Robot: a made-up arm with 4 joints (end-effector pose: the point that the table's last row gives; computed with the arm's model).
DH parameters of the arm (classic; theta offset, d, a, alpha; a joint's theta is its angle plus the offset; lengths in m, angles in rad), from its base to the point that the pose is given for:
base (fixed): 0 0 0 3.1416
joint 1: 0 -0.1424 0.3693 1.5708
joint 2: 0 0.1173 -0.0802 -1.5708
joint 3: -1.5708 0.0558 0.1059 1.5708
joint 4: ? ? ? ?
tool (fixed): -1.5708 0.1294 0 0
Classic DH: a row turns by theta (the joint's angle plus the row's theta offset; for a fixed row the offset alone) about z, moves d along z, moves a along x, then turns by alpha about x.
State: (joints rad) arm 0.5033 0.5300 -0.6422 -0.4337
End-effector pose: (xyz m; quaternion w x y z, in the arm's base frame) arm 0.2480 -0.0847 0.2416 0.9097 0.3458 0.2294 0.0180
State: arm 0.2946 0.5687 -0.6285 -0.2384
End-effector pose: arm 0.2705 -0.0177 0.2713 0.9249 0.2366 0.2684 0.1285
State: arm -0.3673 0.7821 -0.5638 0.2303
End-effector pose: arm 0.2320 0.2151 0.3411 0.8249 -0.0578 0.3291 0.4559
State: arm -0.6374 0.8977 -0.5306 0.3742
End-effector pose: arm 0.1698 0.2991 0.3599 0.7342 -0.1626 0.3333 0.5687
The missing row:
joint 4: 0 0.0958 -0.0767 1.5708
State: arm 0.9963 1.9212 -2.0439 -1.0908
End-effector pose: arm 0.2113 -0.2303 0.1617 0.0004 -0.9571 -0.1842 -0.2235
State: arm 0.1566 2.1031 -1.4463 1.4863
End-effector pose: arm 0.5593 -0.0371 0.4010 0.7140 0.1909 0.2429 0.6283
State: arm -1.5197 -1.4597 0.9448 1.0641
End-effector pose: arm -0.2859 0.3119 0.1616 0.9350 0.1794 -0.2980 0.0697
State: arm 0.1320 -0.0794 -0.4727 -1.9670
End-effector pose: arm 0.2208 0.0595 -0.0472 0.5555 0.8132 0.1200 0.1254
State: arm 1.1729 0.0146 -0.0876 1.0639
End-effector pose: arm 0.3367 -0.0525 0.2193 0.7402 -0.4306 0.2670 -0.4420
